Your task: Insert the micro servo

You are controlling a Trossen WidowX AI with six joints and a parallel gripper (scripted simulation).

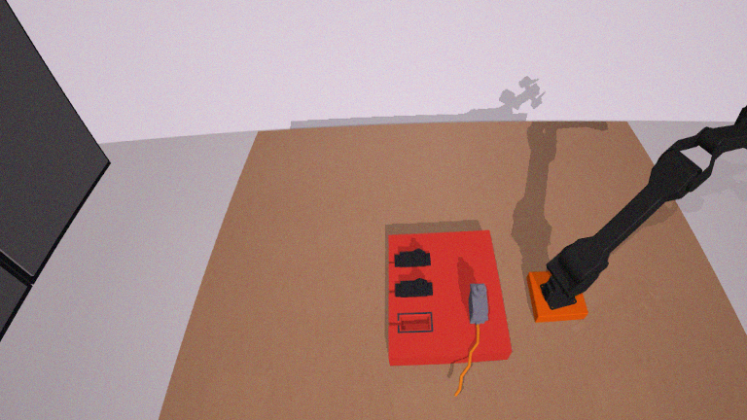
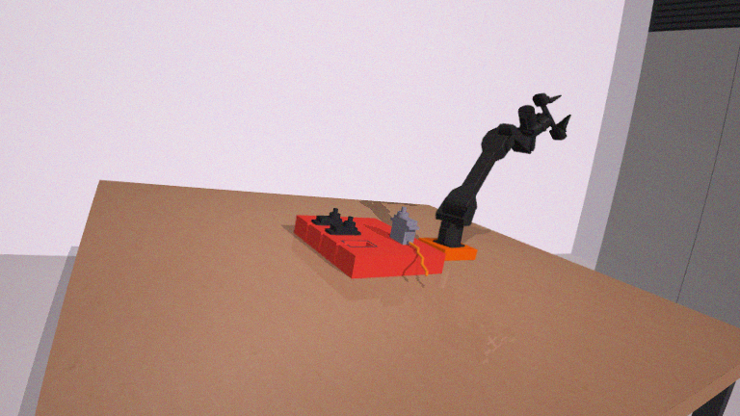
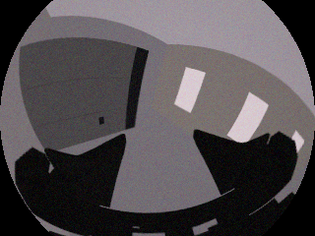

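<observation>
Now: the red deck 82 cm ahead of my gripper tip, 2 cm to the right of it and 49 cm below it.
</observation>
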